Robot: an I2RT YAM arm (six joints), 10 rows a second.
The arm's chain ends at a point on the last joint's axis. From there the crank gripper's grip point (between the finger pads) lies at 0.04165 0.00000 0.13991 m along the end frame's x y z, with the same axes.
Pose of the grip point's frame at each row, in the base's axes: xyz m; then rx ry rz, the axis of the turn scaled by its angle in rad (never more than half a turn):
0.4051, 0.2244, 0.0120, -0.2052, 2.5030, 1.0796
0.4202, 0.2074, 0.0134, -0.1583, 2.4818, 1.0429
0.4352, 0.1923, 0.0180, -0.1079, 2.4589, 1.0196
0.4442, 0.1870, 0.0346, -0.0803, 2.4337, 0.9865
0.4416, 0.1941, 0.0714, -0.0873, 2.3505, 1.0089
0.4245, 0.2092, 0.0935, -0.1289, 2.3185, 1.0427
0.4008, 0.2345, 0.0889, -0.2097, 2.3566, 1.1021
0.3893, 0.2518, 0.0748, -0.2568, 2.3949, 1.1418
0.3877, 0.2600, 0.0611, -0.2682, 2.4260, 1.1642
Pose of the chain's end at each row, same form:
0.4000, 0.1222, 0.1161, -0.2052, 2.5030, 1.0796
0.4081, 0.1065, 0.1182, -0.1583, 2.4818, 1.0429
0.4168, 0.0920, 0.1225, -0.1079, 2.4589, 1.0196
0.4196, 0.0884, 0.1394, -0.0803, 2.4337, 0.9865
0.4091, 0.0919, 0.1704, -0.0873, 2.3505, 1.0089
0.3925, 0.1038, 0.1893, -0.1289, 2.3185, 1.0427
0.3810, 0.1262, 0.1847, -0.2097, 2.3566, 1.1021
0.3789, 0.1426, 0.1711, -0.2568, 2.3949, 1.1418
0.3829, 0.1506, 0.1576, -0.2682, 2.4260, 1.1642

